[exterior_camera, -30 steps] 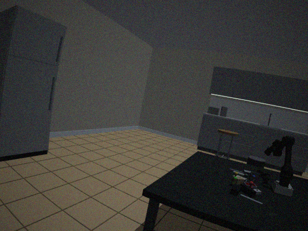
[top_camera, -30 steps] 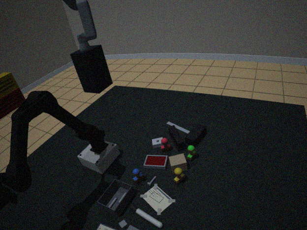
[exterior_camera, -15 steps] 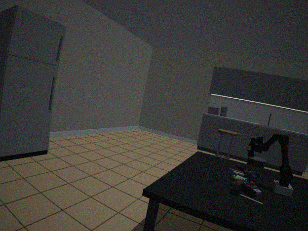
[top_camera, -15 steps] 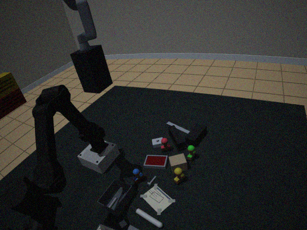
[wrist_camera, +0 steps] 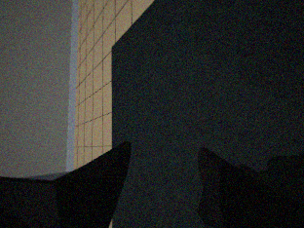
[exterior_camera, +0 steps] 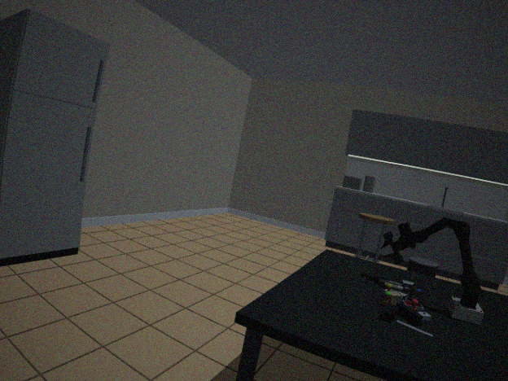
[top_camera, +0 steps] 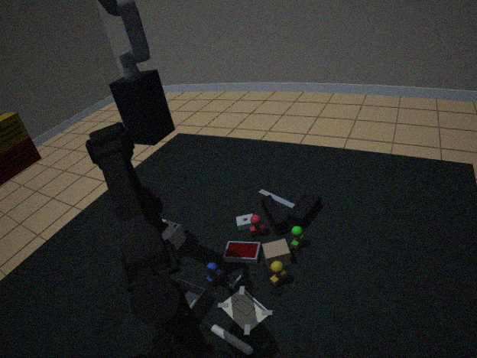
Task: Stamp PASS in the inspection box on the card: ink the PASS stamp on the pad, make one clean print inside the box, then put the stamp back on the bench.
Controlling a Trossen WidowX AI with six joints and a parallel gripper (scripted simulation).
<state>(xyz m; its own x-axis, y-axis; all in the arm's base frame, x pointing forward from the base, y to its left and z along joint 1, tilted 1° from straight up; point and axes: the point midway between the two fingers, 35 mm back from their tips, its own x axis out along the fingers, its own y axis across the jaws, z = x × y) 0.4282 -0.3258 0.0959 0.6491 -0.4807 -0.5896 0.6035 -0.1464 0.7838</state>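
My gripper tip is 460 mm to the right of the green-knobbed PASS stamp, 120 mm above it and 70 mm past it. Also, from my gripper tip: dark tray 250 mm behind, 180 mm to the left, 130 mm below; white cylinder 170 mm to the left, 140 mm behind, 130 mm below; white card 240 mm to the left, 140 mm below, 120 mm behind.
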